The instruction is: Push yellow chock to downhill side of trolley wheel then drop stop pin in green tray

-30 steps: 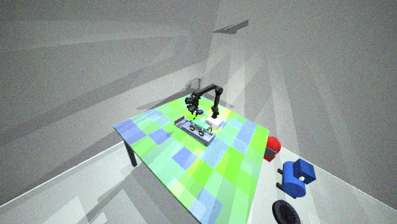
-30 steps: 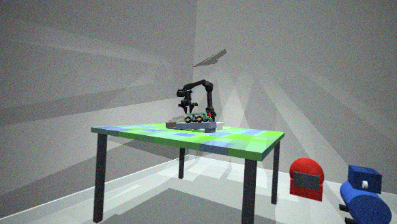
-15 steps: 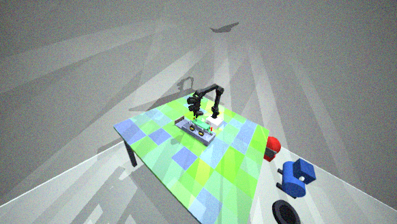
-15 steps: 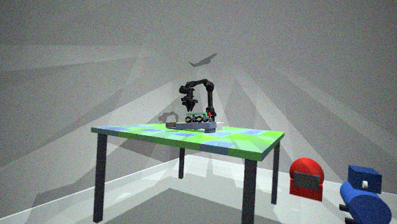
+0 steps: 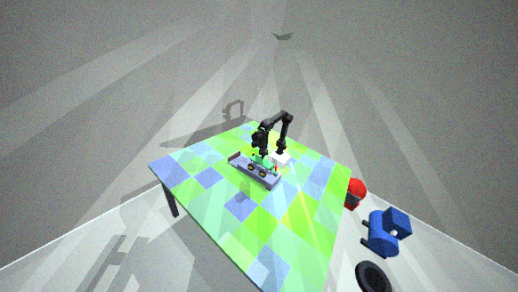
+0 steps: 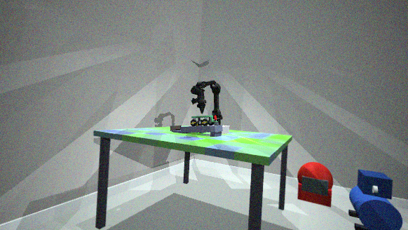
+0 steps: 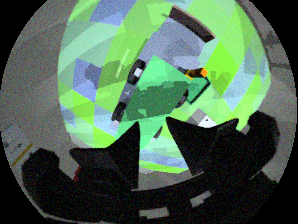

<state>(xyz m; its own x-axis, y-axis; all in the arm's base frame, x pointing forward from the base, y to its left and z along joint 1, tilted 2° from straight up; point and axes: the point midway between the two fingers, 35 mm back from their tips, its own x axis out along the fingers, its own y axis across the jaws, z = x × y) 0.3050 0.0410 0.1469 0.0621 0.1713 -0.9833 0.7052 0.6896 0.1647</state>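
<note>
Now: the red-headed stop pin 120 mm to the left of my gripper tip, 50 mm below it and 30 mm behind it. Round my gripper tip: yellow chock 100 mm below, 90 mm to the right, 40 mm behind; grey ramp 130 mm below, 10 mm to the left, 10 mm ahead; green-topped trolley 60 mm below, 10 mm to the left, 10 mm ahead.
</note>
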